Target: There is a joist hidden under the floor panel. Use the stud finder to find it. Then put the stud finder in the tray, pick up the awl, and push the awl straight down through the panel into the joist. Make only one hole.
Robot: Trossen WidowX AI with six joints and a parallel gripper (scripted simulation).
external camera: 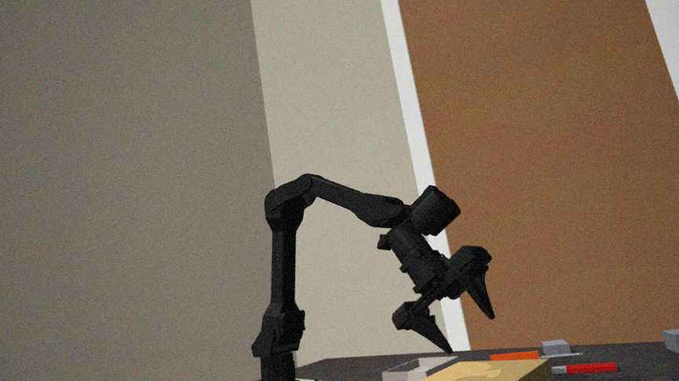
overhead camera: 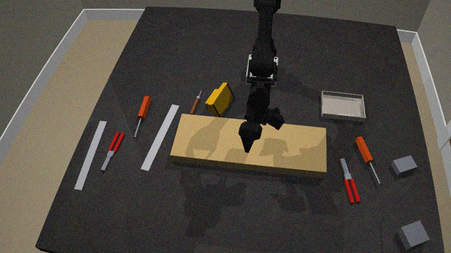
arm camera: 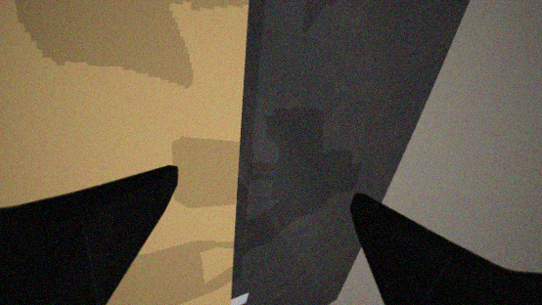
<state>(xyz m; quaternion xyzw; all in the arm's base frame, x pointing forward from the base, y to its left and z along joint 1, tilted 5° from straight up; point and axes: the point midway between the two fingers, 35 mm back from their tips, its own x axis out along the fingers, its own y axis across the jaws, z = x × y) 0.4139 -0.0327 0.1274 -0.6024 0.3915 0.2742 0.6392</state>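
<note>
Right now my gripper tip is 25 cm past the yellow stud finder, 15 cm to the left of it and 10 cm above it. The rest, counted from my gripper tip: white tray (35 cm to the left, 28 cm behind, 11 cm below); awl (27 cm behind, 21 cm to the right, 11 cm below).
</note>
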